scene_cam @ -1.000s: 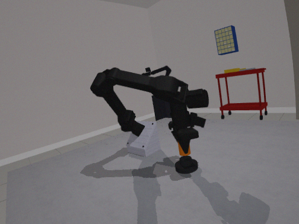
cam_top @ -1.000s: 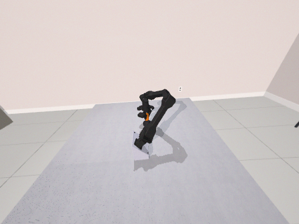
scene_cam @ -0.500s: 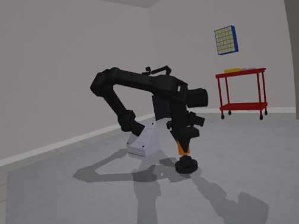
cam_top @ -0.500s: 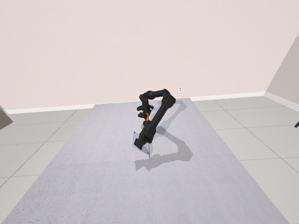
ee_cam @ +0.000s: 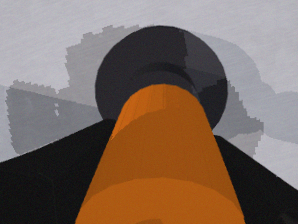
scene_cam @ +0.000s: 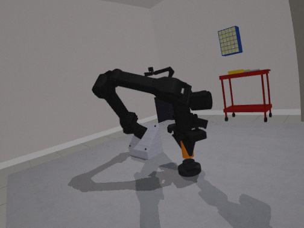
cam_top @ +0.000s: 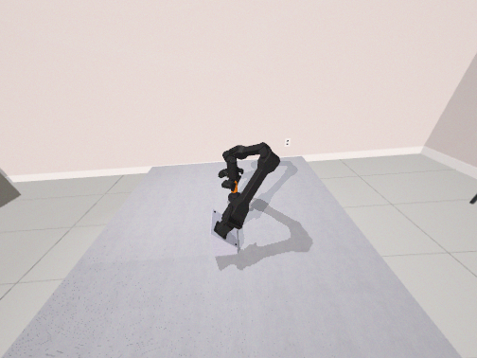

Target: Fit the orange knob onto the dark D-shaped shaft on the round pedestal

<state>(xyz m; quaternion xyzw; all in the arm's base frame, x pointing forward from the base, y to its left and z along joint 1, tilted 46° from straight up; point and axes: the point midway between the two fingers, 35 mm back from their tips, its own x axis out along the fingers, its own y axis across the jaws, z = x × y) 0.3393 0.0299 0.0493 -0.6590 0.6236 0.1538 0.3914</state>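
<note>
The orange knob lies 20 mm above my gripper tip. Also, from my gripper tip: dark round pedestal 40 mm below.
</note>
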